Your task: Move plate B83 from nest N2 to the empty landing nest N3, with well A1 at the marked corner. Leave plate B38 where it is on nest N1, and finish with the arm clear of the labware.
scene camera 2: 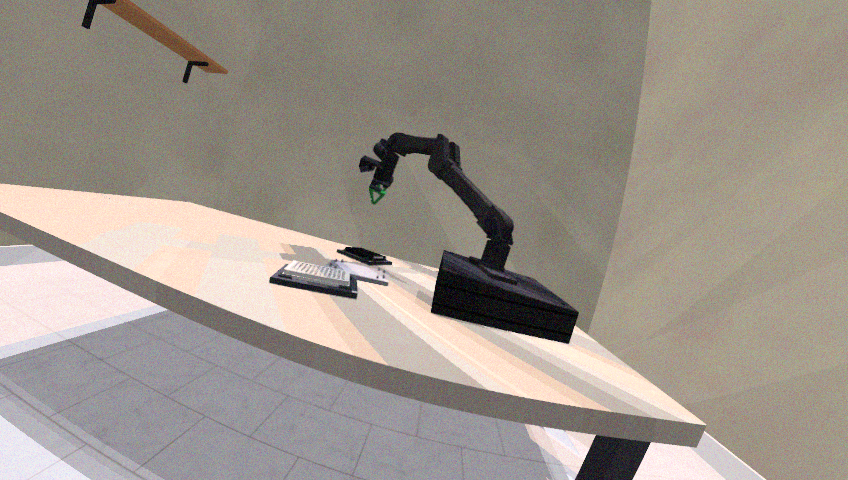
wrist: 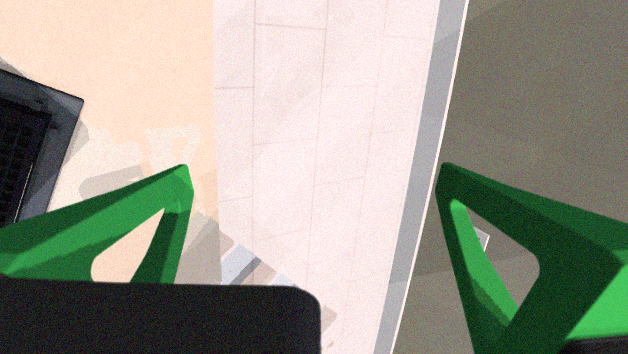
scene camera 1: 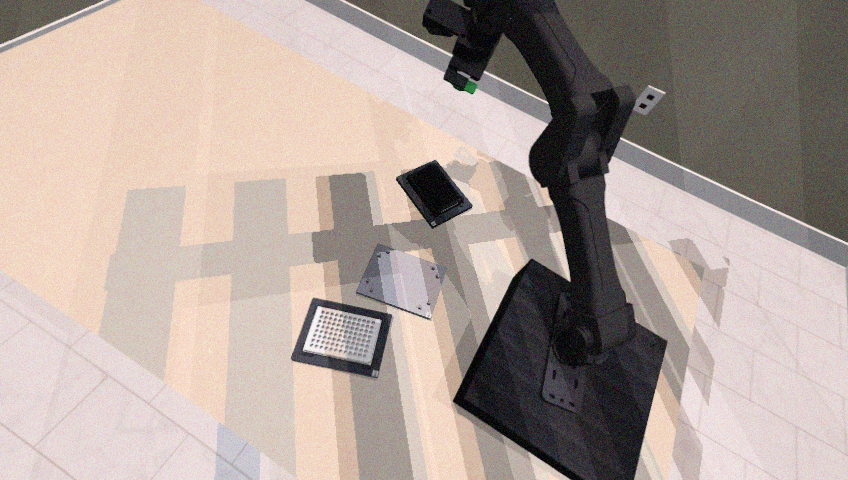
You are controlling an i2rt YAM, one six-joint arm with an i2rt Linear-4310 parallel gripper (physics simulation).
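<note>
A black plate (scene camera 1: 435,187) (scene camera 2: 365,255) (wrist: 17,145) sits on a dark nest (scene camera 1: 461,205) (wrist: 62,107) at the back. A white well plate (scene camera 1: 343,334) (scene camera 2: 315,272) sits on another dark nest (scene camera 1: 384,333) (scene camera 2: 309,287) at the front. Between them is an empty grey nest (scene camera 1: 401,282) (scene camera 2: 368,273) with small pins and a pale mark at one corner. Plate and nest labels are not readable. My gripper (scene camera 1: 463,82) (scene camera 2: 376,195) (wrist: 314,177) is open and empty, high above the table, beyond the black plate; part of that plate shows at the left of the wrist view.
The arm's black base block (scene camera 1: 505,380) (scene camera 2: 499,309) stands right of the nests. The table edge (scene camera 2: 333,359) runs along the front. A wall with a socket (scene camera 1: 649,99) is behind the arm, and a wooden shelf (scene camera 2: 160,32) hangs at upper left. Striped shadows cross the table.
</note>
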